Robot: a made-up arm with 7 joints.
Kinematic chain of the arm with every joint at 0, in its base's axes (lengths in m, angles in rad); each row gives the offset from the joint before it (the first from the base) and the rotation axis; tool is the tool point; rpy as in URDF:
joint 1: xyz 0 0 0 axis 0.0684 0.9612 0.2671
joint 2: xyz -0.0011 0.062 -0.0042 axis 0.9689 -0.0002 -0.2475
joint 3: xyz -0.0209 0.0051 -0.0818 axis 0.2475 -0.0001 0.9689
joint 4: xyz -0.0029 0 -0.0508 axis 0.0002 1 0
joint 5: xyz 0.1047 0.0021 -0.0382 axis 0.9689 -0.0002 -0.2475
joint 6: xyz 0.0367 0 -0.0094 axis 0.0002 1 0
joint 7: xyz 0.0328 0 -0.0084 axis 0.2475 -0.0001 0.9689
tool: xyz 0 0 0 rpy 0 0.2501 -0.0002
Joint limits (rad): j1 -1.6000..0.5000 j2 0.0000..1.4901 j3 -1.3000..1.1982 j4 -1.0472..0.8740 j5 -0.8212..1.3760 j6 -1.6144..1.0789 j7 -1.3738..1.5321
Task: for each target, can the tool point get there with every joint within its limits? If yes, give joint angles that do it. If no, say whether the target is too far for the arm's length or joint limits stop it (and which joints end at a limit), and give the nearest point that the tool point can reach.
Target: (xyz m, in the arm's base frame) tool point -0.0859 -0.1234 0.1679
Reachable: no: joint limits stop it (at a limit: joint 1, joint 2) | nearest point 0.0195 -0.0610 0.0829 | short by 0.149 m
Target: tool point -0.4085 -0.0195 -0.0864
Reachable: no: too far | nearest point -0.1892 0.0216 -0.2021 | short by 0.251 m
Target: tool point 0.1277 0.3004 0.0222
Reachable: yes | joints 0.0918 1.2598 0.8194 0.3563 0.0700 -0.1617 -0.0343
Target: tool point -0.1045 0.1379 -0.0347
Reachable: no: joint limits stop it (at a limit: joint 1, joint 2, joint 3, joint 5, joint 6) | nearest point -0.1002 0.0976 -0.0995 | short by 0.076 m
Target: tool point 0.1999 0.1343 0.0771
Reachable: yes | joints -1.0174 0.3713 0.4371 -0.3292 1.0704 0.4302 -0.1039
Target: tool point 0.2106 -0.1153 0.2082
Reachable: no: joint limits stop it (at a limit: joint 1, joint 2) | nearest point 0.1915 -0.0720 0.1355 | short by 0.087 m
